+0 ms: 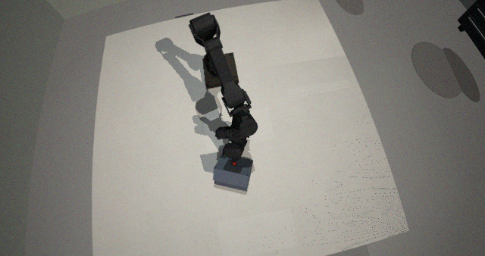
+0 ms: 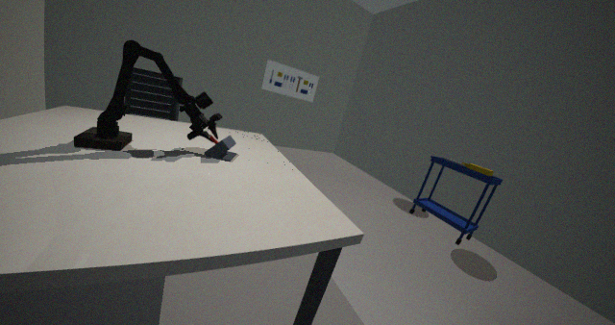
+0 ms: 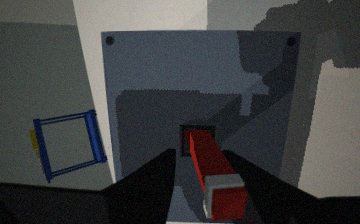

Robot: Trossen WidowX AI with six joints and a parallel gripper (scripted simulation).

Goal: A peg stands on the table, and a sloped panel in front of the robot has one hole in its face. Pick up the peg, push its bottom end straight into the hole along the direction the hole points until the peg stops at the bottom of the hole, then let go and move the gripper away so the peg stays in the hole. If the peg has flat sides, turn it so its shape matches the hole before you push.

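My gripper tip is now 10 mm past the red square peg, 10 mm to the right of it and 10 mm below it. Round my gripper tip: grey sloped panel block: 30 mm ahead, 20 mm to the right, 30 mm below.
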